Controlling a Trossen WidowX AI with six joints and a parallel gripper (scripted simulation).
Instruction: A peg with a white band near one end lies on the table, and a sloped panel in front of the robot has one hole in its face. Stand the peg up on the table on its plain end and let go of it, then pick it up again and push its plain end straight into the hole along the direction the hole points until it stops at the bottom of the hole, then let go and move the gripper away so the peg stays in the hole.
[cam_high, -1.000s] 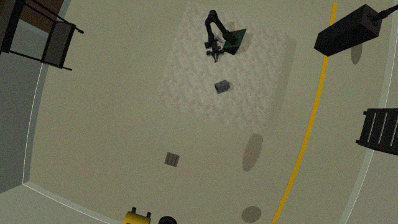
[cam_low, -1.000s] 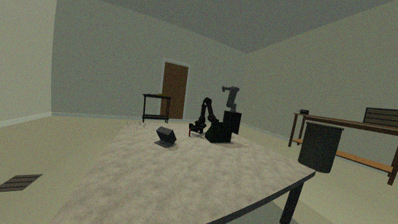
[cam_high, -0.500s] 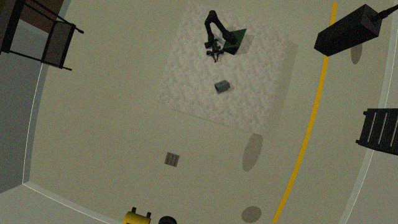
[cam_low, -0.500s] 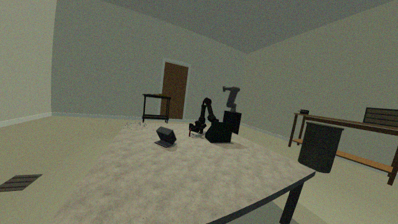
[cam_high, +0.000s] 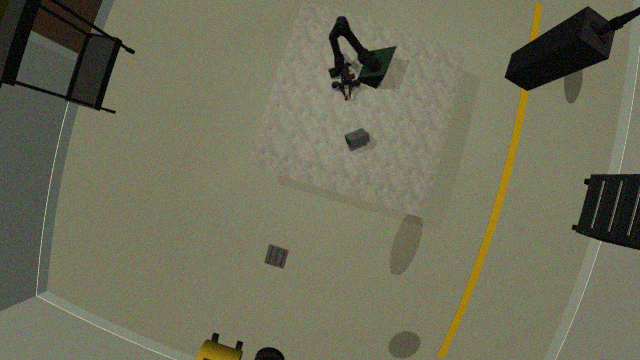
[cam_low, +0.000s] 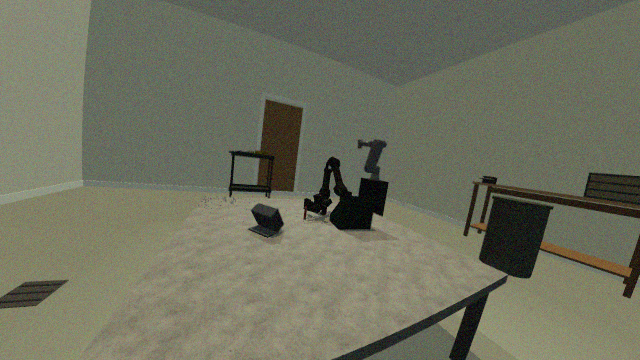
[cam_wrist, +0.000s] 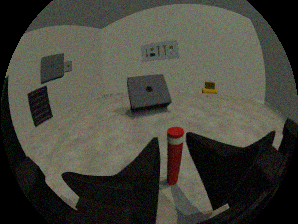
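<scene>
My gripper tip is 1 cm above the red peg. From my gripper tip the other things lie so: sloped grey panel 23 cm ahead, 17 cm to the left.
</scene>
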